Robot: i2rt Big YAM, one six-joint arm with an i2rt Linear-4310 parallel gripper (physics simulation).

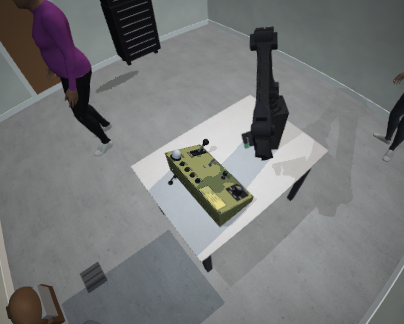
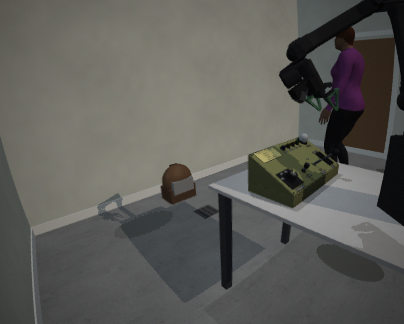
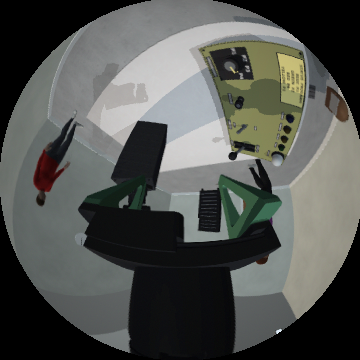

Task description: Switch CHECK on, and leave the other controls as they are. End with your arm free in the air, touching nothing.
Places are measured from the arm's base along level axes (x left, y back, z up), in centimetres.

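Pixels of known places: gripper, fingertip midpoint: (image 2: 328,110) (image 3: 181,178); arm's base at its link origin: (image 1: 270,107).
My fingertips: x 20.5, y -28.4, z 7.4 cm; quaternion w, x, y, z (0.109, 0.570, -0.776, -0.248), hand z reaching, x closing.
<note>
For each thing: its middle in the pictures, then the offset to it from my fingertips. "spot": a spot on its surface instead. Level surfaces: height alone.
- olive control box at the middle of its body: (image 3: 258,107) (image 2: 296,169) (image 1: 207,180) dx -10.6, dy -22.3, dz -32.8 cm
- rotary knob at the middle of its body: (image 3: 230,64) (image 2: 291,175) (image 1: 238,190) dx +6.1, dy -11.8, dz -28.5 cm
- black knob at the middle of its body: (image 3: 238,103) (image 2: 306,165) (image 1: 225,173) dx -5.9, dy -12.8, dz -26.8 cm
- small toggle at the middle of its body: (image 3: 240,129) dx -17.8, dy -14.3, dz -28.1 cm
- white dome at a spot on its surface: (image 3: 277,159) (image 1: 179,154) (image 2: 303,136) spot: dx -26.3, dy -30.7, dz -19.4 cm
- white table at its surface level: dz -39.4 cm
An olive control box (image 1: 232,211) (image 2: 267,182) (image 3: 260,67) stands on the table. It bears a rotary knob (image 1: 237,190) (image 2: 291,175) (image 3: 230,66), a black knob (image 1: 225,174) (image 2: 306,165) (image 3: 239,102), a small toggle (image 3: 242,128), a ball-ended lever (image 1: 205,142) (image 2: 336,151) (image 3: 233,156), several dark round lamps or buttons, and a white dome (image 1: 176,154) (image 2: 304,137) (image 3: 277,159). The labels by the controls are too small to read, so I cannot tell which is CHECK. My gripper (image 2: 327,109) (image 3: 181,178) is open and empty, in the air above the box's level, touching nothing.
The white table (image 1: 150,165) (image 2: 232,187) (image 3: 175,65) carries the arm's dark base (image 1: 280,122) (image 3: 142,150). Another ball-ended lever (image 1: 170,182) sticks out from the box's side. A person in purple (image 1: 60,50) (image 2: 350,80) and a black drawer cabinet (image 1: 132,30) (image 3: 209,210) stand beyond the table.
</note>
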